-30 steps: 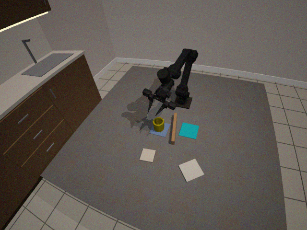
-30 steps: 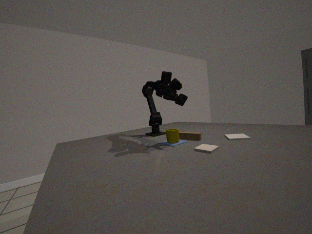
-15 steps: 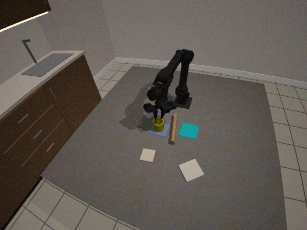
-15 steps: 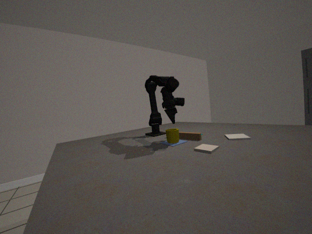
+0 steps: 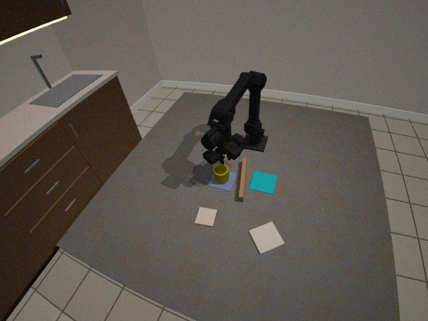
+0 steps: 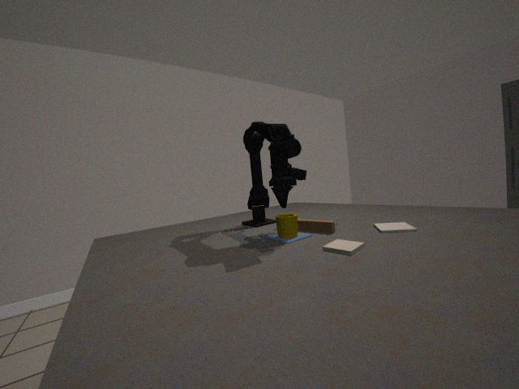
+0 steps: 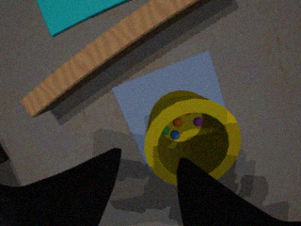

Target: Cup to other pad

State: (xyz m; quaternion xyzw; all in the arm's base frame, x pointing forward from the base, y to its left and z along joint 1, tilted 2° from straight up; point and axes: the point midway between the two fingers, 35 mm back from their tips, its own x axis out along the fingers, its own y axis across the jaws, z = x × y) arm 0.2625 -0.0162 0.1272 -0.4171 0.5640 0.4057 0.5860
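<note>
Now: the yellow cup 30 mm ahead of my gripper tip, 10 mm to the right of it and 60 mm below it. The rest, counted from my gripper tip: wooden bar 10 mm behind, 80 mm to the left, 90 mm below; then blue pad 30 mm ahead, 10 mm to the right, 100 mm below; then purple marble 50 mm ahead, 10 mm to the right, 80 mm below.
</note>
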